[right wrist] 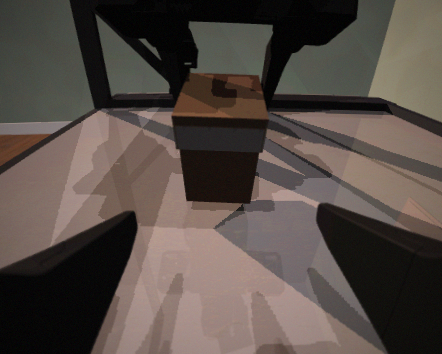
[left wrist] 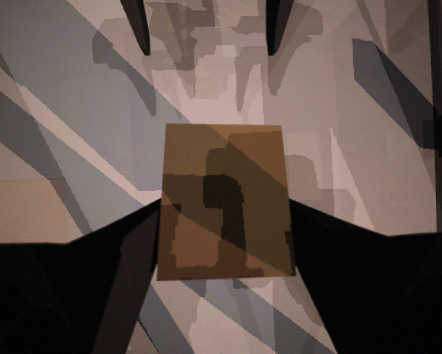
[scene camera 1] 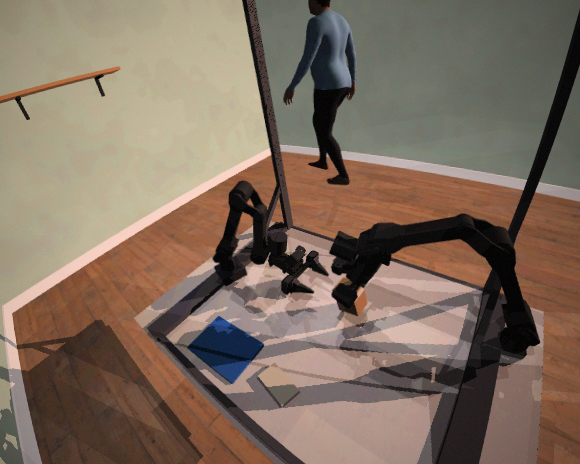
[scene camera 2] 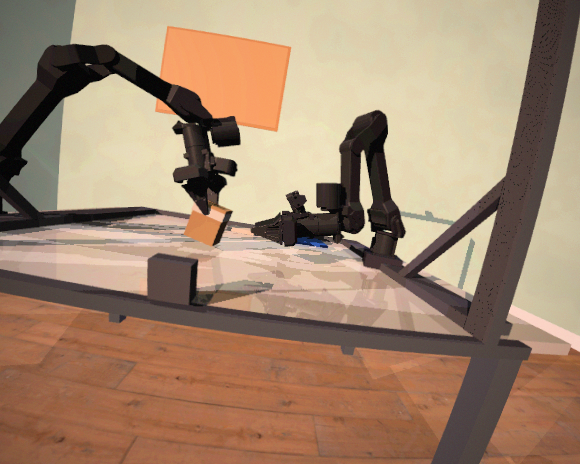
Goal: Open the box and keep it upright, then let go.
Labels:
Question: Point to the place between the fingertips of my left gripper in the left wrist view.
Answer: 223, 201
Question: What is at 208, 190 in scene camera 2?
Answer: My left gripper.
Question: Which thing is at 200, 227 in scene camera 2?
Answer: A brown box.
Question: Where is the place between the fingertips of my right gripper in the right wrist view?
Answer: At 227, 216

